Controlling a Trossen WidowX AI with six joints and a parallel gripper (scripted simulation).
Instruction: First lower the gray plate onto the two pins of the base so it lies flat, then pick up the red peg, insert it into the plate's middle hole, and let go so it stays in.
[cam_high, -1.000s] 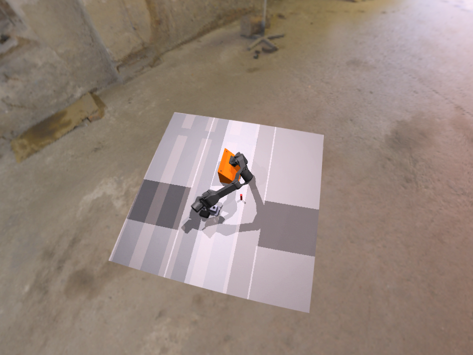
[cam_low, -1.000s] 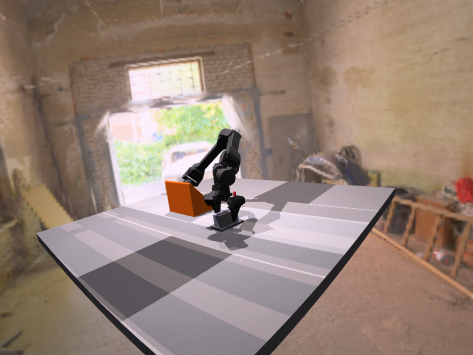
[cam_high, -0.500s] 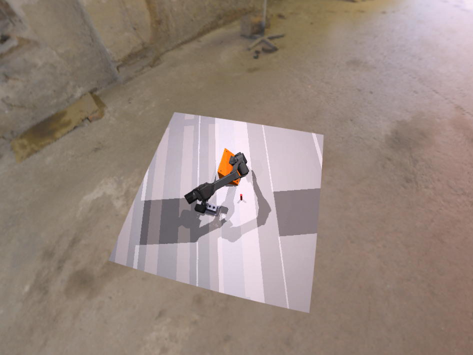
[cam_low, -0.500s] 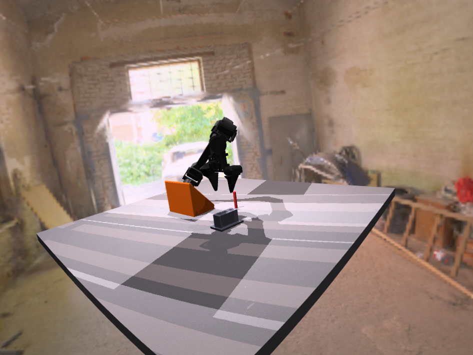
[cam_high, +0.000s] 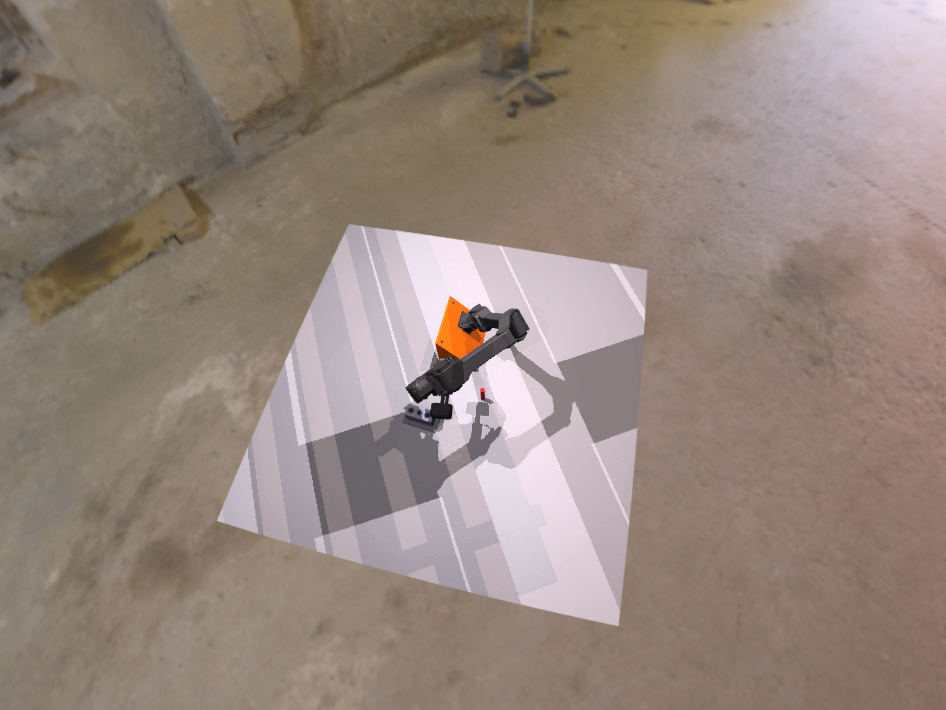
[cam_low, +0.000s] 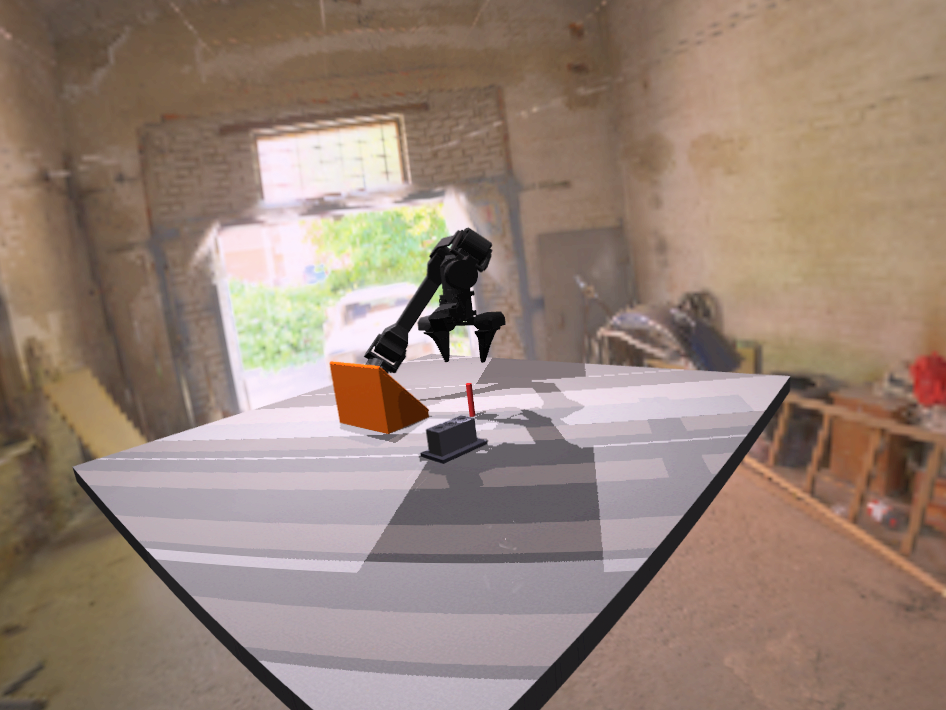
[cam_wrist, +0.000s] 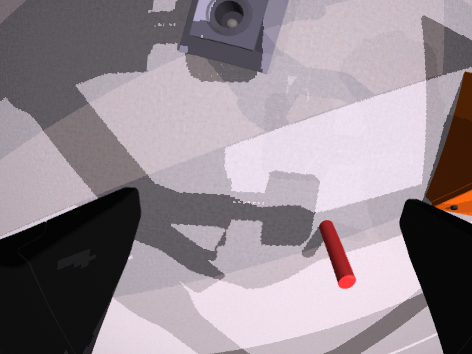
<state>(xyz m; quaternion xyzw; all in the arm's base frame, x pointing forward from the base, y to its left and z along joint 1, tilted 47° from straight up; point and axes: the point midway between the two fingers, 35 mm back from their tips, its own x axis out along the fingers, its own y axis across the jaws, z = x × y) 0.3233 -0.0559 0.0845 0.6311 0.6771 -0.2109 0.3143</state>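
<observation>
The red peg is 12 cm below my gripper tip, 9 cm to the left of it and 9 cm behind it. The rest, counted from my gripper tip: gray plate (11 cm below, 9 cm to the right, 3 cm ahead); base (15 cm below, 9 cm to the right, 3 cm ahead).
</observation>
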